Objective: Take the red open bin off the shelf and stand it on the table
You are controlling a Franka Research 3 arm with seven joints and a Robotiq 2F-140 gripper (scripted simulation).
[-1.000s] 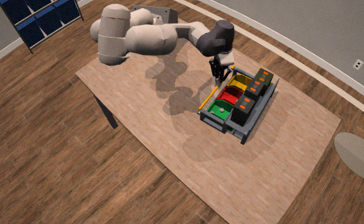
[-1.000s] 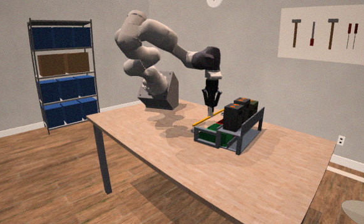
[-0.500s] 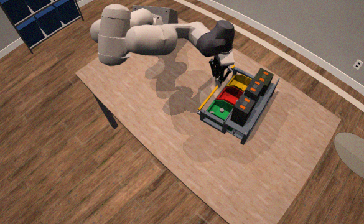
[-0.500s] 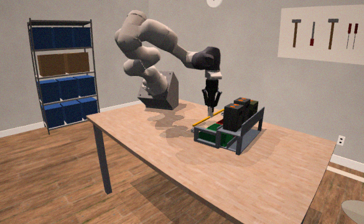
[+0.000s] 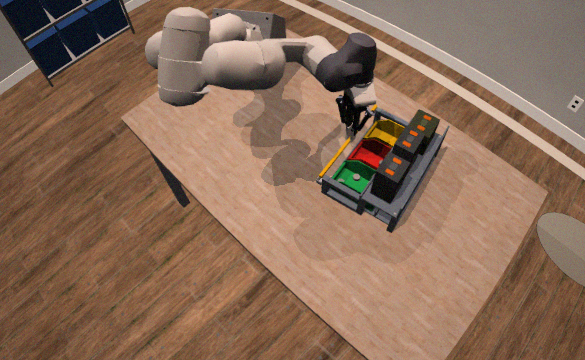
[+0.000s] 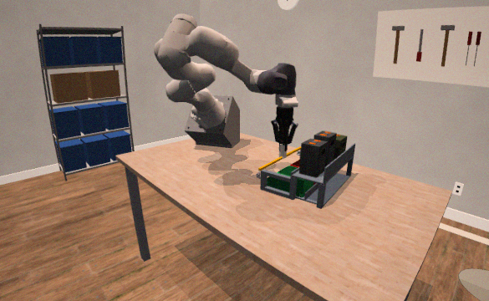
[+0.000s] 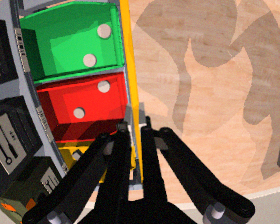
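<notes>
Now: hand 110 mm short of the red open bin, 10 mm to the left of it and 80 mm above it. The rest, counted from my hand: yellow bin (120 mm ahead, 100 mm to the left, 80 mm below); then green bin (90 mm ahead, 120 mm to the right, 80 mm below); then yellow bar (30 mm below).
</notes>
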